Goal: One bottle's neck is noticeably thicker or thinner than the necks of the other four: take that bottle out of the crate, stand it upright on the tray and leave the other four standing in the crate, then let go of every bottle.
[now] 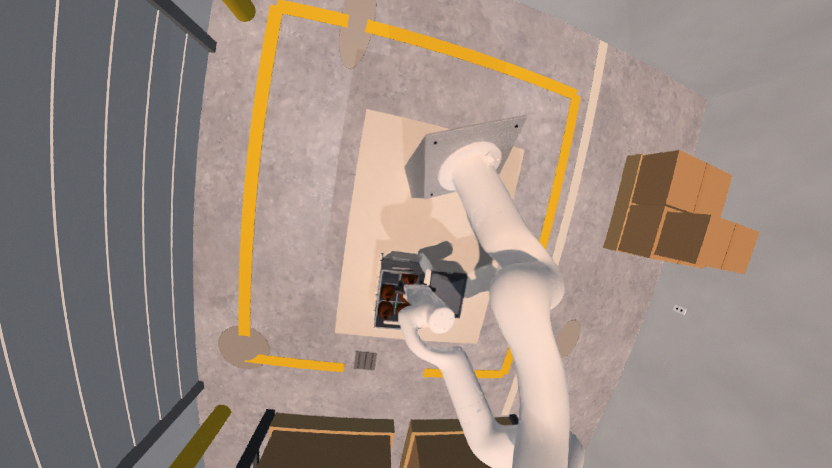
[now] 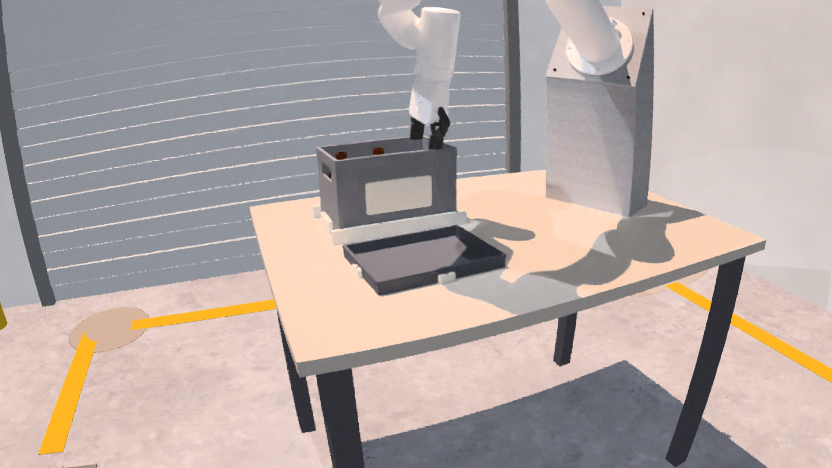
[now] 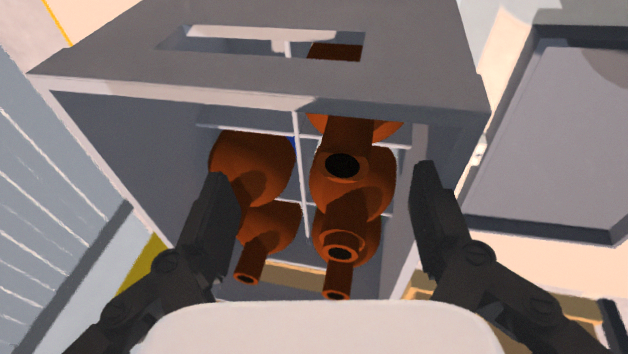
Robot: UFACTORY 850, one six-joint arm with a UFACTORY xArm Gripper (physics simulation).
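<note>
The grey crate (image 1: 402, 256) (image 2: 349, 192) (image 3: 400, 75) holds five upright brown bottles, three along the tray side and two along the other. The closest tray-side bottle (image 1: 409, 279) (image 3: 348, 137) has a wide-looking neck. The middle bottle (image 3: 345, 215) and far bottle (image 3: 340, 280) behind it look thinner. On the other side, one bottle (image 1: 388, 291) (image 3: 252, 160) has its neck mostly behind a finger; the far bottle (image 1: 385, 309) (image 3: 252, 260) looks thin. My gripper (image 2: 426, 139) (image 3: 320, 187) is open and empty at the crate's rim, near the closest neck. The dark tray (image 1: 450, 291) (image 2: 407, 278) (image 3: 540, 150) is empty.
The crate stands on the table (image 1: 372, 192) (image 2: 314, 325) beside the tray, with a pale strip (image 2: 401, 227) between them. The crate's end wall and its long walls rise close around the fingers. The grey arm pedestal (image 1: 421, 168) (image 2: 590, 139) stands beyond the crate's near end.
</note>
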